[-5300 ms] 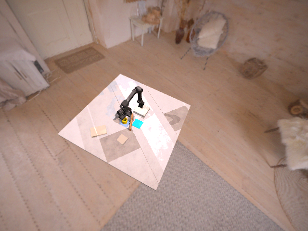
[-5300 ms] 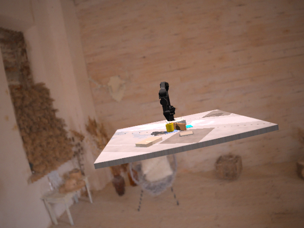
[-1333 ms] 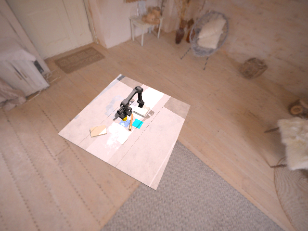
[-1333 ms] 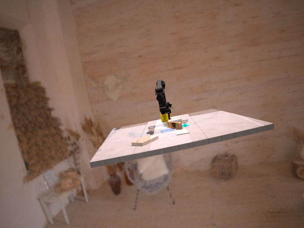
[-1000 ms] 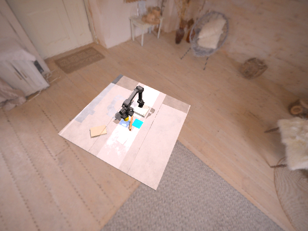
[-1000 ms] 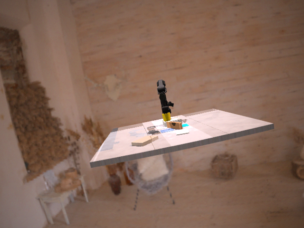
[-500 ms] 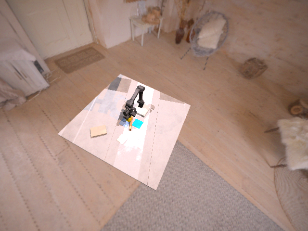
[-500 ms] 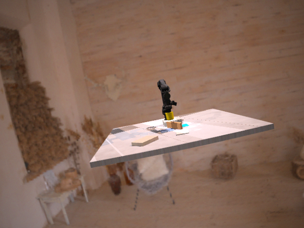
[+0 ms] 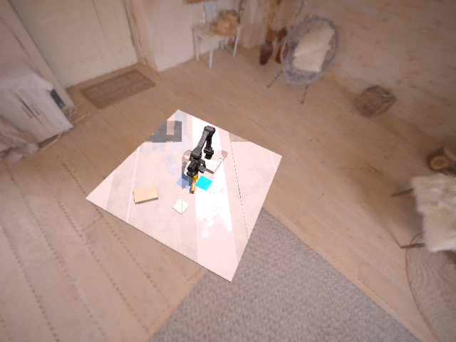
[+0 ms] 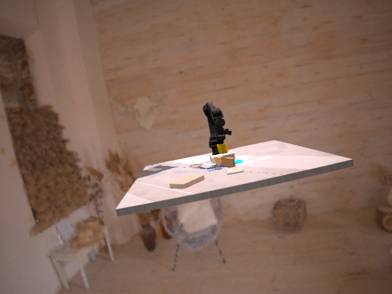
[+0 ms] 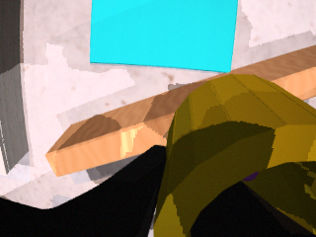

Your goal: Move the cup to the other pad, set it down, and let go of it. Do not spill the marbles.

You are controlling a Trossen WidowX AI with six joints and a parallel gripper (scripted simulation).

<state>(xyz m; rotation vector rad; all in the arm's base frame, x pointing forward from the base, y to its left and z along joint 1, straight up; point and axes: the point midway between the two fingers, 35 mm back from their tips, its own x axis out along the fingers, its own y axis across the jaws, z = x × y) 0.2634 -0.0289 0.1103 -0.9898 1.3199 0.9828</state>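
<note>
Now: gripper tip 70 mm to the right of the cyan pad and 130 mm above it. Also, from my gripper tip: purple marble 30 mm ahead, 20 mm to the right, 20 mm below; yellow cup 20 mm ahead, 10 mm to the right; red marble 20 mm ahead, 30 mm to the right, 20 mm below.
</note>
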